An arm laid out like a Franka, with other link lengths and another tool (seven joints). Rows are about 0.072 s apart.
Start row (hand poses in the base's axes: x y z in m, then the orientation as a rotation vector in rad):
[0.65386, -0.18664, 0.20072, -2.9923, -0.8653, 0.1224]
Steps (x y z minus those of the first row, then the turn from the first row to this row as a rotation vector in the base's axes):
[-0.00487, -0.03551, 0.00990, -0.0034, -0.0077, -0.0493]
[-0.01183, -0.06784, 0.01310, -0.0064, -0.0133, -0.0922]
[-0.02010, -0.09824, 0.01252, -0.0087, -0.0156, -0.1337]
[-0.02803, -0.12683, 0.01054, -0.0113, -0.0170, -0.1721]
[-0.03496, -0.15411, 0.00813, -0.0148, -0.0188, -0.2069]
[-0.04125, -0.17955, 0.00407, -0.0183, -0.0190, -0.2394]
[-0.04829, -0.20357, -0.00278, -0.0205, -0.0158, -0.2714]
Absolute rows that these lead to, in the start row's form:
[0.64899, -0.22215, 0.21062, -3.0165, -0.7921, 0.1115]
[0.64203, -0.25448, 0.21382, -3.0358, -0.7278, 0.1036]
[0.63376, -0.28488, 0.21324, -3.0516, -0.6648, 0.1003]
[0.62583, -0.31347, 0.21126, -3.0653, -0.6062, 0.0984]
[0.61890, -0.34075, 0.20885, -3.0779, -0.5531, 0.0965]
[0.61261, -0.36619, 0.20479, -3.0887, -0.5031, 0.0969]
[0.60557, -0.39021, 0.19794, -3.0962, -0.4535, 0.1019]

